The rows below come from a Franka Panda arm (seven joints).
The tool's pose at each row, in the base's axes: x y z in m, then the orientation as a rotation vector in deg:
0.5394 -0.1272 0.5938 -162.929 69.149 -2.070
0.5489 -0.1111 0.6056 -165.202 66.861 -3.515
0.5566 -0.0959 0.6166 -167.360 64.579 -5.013
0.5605 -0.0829 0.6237 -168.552 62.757 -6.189
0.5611 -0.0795 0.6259 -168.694 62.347 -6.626
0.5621 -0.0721 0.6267 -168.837 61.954 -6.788
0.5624 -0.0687 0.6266 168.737 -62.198 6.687
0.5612 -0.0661 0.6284 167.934 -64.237 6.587
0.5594 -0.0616 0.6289 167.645 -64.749 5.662
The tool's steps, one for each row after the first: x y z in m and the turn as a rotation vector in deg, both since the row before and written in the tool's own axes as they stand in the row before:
-0.0050 -0.0187 -0.0108 -0.786 1.278 -1.963
-0.0048 -0.0167 -0.0104 -0.738 1.284 -1.905
-0.0055 -0.0125 -0.0070 -0.171 0.853 -1.373
-0.0016 -0.0030 -0.0022 0.100 0.260 -0.276
-0.0040 -0.0063 -0.0009 0.041 0.095 -0.266
-0.0020 -0.0028 0.0000 -0.091 -0.035 0.165
-0.0025 -0.0012 -0.0019 -0.107 -0.028 1.393
-0.0043 -0.0022 -0.0007 -0.332 -0.502 0.366

